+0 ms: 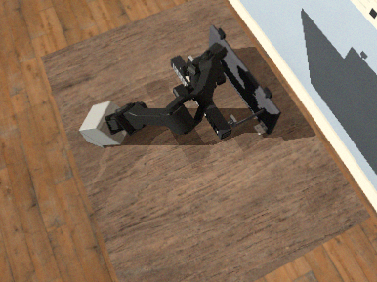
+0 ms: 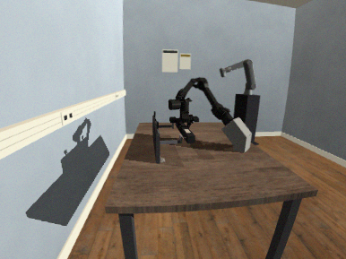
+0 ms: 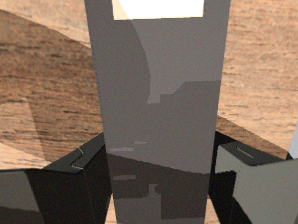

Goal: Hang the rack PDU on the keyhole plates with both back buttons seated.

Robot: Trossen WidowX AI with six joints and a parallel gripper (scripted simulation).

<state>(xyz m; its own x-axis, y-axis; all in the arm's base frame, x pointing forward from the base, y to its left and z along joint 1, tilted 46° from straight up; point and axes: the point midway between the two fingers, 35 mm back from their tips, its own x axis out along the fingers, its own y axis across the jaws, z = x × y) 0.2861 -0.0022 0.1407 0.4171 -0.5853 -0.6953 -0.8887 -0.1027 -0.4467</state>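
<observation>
My hand is 20 mm to the left of the rack PDU and 10 mm above it. Round my hand: black upright panel: 180 mm ahead, 50 mm below, 40 mm to the right.
</observation>
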